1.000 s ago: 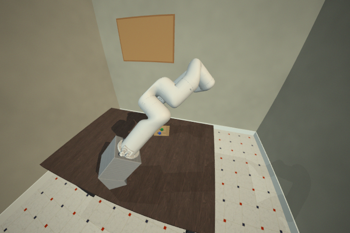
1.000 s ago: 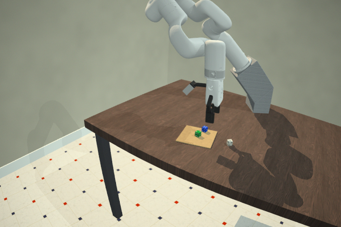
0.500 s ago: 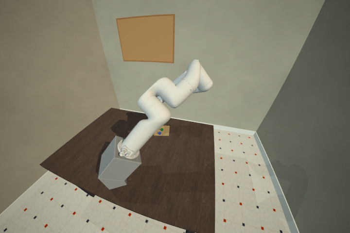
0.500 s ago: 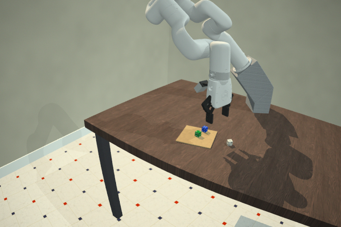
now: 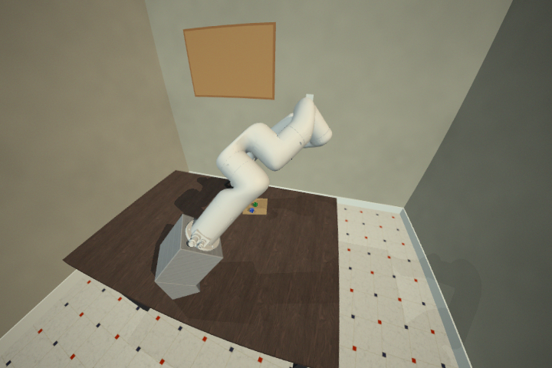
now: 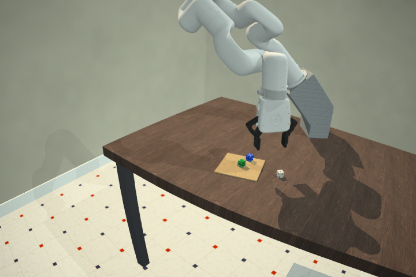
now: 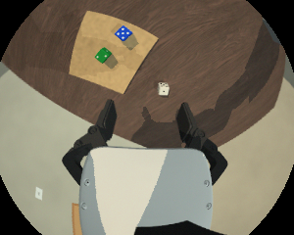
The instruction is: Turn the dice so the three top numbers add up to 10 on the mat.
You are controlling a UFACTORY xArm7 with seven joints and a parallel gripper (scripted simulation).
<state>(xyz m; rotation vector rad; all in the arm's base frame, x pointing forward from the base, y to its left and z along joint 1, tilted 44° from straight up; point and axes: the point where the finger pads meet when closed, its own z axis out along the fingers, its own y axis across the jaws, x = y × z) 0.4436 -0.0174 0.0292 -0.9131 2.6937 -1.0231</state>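
Right now the white die is 50 mm to the left of my hand and 100 mm below it. The rest, counted from my hand: green die: 10 mm behind, 90 mm to the right, 90 mm below; tan mat: 10 mm behind, 90 mm to the right, 110 mm below; blue die: 60 mm behind, 80 mm to the right, 90 mm below.
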